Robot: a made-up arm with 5 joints.
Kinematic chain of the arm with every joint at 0, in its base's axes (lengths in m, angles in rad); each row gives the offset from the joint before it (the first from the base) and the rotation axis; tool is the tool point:
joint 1: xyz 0 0 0.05 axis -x
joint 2: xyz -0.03 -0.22 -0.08 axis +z
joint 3: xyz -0.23 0 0.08 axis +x
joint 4: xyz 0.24 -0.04 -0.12 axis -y
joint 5: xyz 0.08 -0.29 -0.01 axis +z
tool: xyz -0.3 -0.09 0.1
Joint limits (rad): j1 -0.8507..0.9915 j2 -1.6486..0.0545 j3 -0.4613..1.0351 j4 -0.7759..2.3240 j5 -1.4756..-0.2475
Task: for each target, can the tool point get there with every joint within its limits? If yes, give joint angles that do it. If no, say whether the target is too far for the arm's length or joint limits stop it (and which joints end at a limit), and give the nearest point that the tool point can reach.
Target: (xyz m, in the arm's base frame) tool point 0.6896 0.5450 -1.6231
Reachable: no: too far | nearest point 0.0850 0.0541 -0.5621 | short by 1.316 m
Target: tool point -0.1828 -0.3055 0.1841
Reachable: yes | joints 0.7133 -0.0974 -0.1983 0.6240 -1.1569
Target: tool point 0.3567 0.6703 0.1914
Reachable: no: joint limits stop it (at a limit: joint 1, joint 2, joint 3) | nearest point 0.0345 0.2603 -0.1922 | short by 0.647 m
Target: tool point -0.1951 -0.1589 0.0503
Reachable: yes | joints 0.2119 -1.3462 0.4962 -0.4905 -0.9248
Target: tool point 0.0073 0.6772 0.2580
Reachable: no: joint limits stop it (at a limit: joint 1, joint 2, joint 3) | nearest point -0.0651 0.2808 -0.1656 | short by 0.585 m
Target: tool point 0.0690 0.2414 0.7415
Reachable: no: joint limits stop it (at a limit: joint 1, joint 2, joint 3, joint 4, joint 5) | nearest point -0.1089 -0.0569 0.5920 | short by 0.378 m
